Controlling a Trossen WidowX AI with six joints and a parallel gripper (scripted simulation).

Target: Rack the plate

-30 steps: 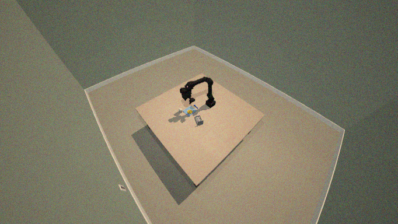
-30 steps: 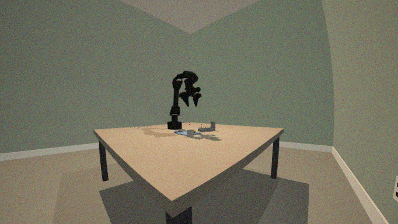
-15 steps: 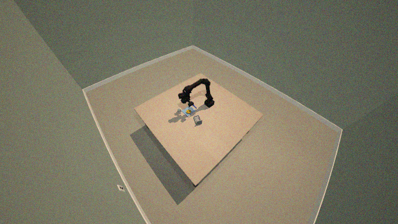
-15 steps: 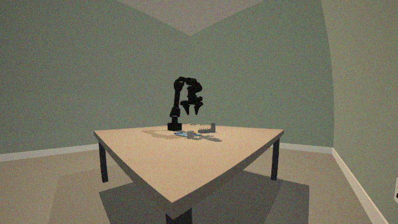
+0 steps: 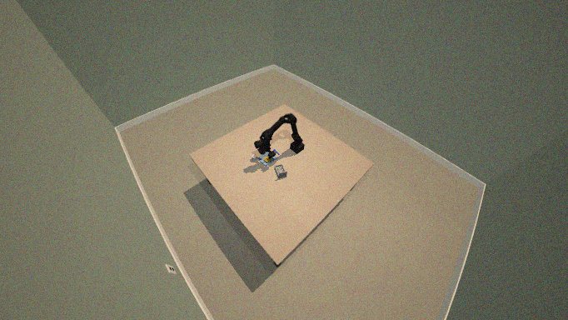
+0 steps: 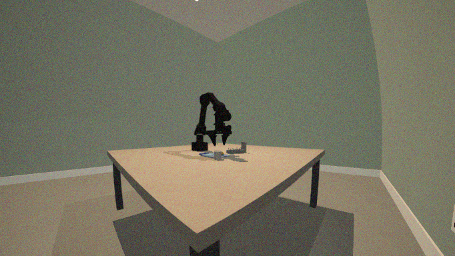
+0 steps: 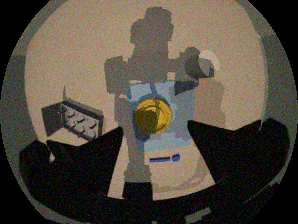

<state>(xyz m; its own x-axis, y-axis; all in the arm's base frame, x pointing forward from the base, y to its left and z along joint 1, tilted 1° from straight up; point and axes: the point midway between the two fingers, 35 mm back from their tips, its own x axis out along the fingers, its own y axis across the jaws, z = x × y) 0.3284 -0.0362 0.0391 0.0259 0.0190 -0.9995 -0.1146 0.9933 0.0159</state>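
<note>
My gripper tip is now 1 cm past the yellow plate and 5 cm above it. From my gripper tip the other things lie so: blue mat (2 cm behind, 2 cm to the right, 7 cm below); then white cup (9 cm ahead, 8 cm to the right, 4 cm below); then grey dish rack (3 cm behind, 18 cm to the left, 5 cm below).
</note>
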